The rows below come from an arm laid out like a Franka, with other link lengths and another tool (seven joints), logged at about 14 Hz.
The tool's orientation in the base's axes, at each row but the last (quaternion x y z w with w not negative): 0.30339 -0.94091 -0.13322 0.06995; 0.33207 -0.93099 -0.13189 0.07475; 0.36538 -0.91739 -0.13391 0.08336; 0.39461 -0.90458 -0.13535 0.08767; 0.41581 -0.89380 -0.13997 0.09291; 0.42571 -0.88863 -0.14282 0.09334; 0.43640 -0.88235 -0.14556 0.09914; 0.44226 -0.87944 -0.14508 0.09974
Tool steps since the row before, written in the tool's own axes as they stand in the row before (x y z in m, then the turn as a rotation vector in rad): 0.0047 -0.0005 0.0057 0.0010 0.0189 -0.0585; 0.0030 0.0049 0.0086 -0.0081 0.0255 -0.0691; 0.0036 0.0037 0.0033 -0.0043 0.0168 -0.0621; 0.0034 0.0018 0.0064 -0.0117 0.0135 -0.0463; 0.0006 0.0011 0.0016 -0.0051 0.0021 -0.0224; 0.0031 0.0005 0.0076 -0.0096 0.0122 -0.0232; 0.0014 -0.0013 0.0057 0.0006 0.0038 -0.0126; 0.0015 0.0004 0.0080 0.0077 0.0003 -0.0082
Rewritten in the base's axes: -0.0047 -0.0020 -0.0053 0.0012 0.0020 0.0614; -0.0072 0.0034 -0.0066 0.0066 0.0106 0.0730; -0.0058 0.0007 -0.0018 0.0078 0.0032 0.0639; -0.0052 -0.0002 -0.0053 0.0108 0.0093 0.0475; -0.0016 0.0005 -0.0011 0.0081 0.0013 0.0216; -0.0045 -0.0008 -0.0069 0.0037 0.0108 0.0255; -0.0016 -0.0009 -0.0057 0.0006 -0.0004 0.0132; -0.0036 0.0004 -0.0073 -0.0023 -0.0074 0.0082
